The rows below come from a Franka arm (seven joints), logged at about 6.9 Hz.
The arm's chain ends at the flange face. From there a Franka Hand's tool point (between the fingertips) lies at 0.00 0.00 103.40 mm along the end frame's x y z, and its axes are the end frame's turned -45 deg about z.
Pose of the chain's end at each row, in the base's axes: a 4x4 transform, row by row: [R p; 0 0 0 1], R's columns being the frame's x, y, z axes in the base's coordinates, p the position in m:
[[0.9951, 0.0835, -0.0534, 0.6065], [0.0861, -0.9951, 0.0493, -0.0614], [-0.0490, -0.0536, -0.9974, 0.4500], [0, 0, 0, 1]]
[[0.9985, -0.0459, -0.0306, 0.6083], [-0.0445, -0.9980, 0.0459, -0.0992], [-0.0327, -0.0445, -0.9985, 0.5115], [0, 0, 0, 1]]
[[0.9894, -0.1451, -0.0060, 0.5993], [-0.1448, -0.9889, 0.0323, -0.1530], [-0.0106, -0.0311, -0.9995, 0.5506], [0, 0, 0, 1]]
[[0.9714, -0.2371, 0.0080, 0.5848], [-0.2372, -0.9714, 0.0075, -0.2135], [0.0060, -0.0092, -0.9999, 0.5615], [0, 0, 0, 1]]
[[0.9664, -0.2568, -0.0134, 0.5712], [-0.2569, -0.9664, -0.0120, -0.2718], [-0.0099, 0.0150, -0.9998, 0.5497], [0, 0, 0, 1]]
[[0.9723, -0.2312, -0.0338, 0.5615], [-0.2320, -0.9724, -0.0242, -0.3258], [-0.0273, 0.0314, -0.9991, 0.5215], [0, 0, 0, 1]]
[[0.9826, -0.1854, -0.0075, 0.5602], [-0.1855, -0.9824, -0.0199, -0.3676], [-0.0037, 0.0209, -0.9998, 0.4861], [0, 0, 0, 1]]
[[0.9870, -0.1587, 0.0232, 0.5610], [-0.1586, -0.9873, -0.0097, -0.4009], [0.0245, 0.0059, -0.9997, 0.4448], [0, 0, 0, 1]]
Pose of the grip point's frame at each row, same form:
[[0.6446, 0.7627, -0.0534, 0.6010], [0.7645, -0.6428, 0.0493, -0.0563], [0.0033, -0.0725, -0.9974, 0.3469], [0, 0, 0, 1]]
[[0.7385, 0.6736, -0.0306, 0.6051], [0.6742, -0.7372, 0.0459, -0.0945], [0.0083, -0.0546, -0.9985, 0.4083], [0, 0, 0, 1]]
[[0.8022, 0.5970, -0.0060, 0.5987], [0.5969, -0.8016, 0.0323, -0.1497], [0.0145, -0.0295, -0.9995, 0.4473], [0, 0, 0, 1]]
[[0.8545, 0.5192, 0.0080, 0.5856], [0.5192, -0.8546, 0.0075, -0.2127], [0.0107, -0.0023, -0.9999, 0.4581], [0, 0, 0, 1]]
[[0.8649, 0.5018, -0.0134, 0.5698], [0.5017, -0.8650, -0.0120, -0.2730], [-0.0176, 0.0036, -0.9998, 0.4463], [0, 0, 0, 1]]
[[0.8510, 0.5240, -0.0338, 0.5580], [0.5235, -0.8516, -0.0242, -0.3283], [-0.0415, 0.0029, -0.9991, 0.4182], [0, 0, 0, 1]]
[[0.8259, 0.5637, -0.0075, 0.5594], [0.5635, -0.8258, -0.0199, -0.3697], [-0.0174, 0.0122, -0.9998, 0.3827], [0, 0, 0, 1]]
[[0.8101, 0.5857, 0.0232, 0.5634], [0.5860, -0.8103, -0.0097, -0.4019], [0.0132, 0.0215, -0.9997, 0.3414], [0, 0, 0, 1]]

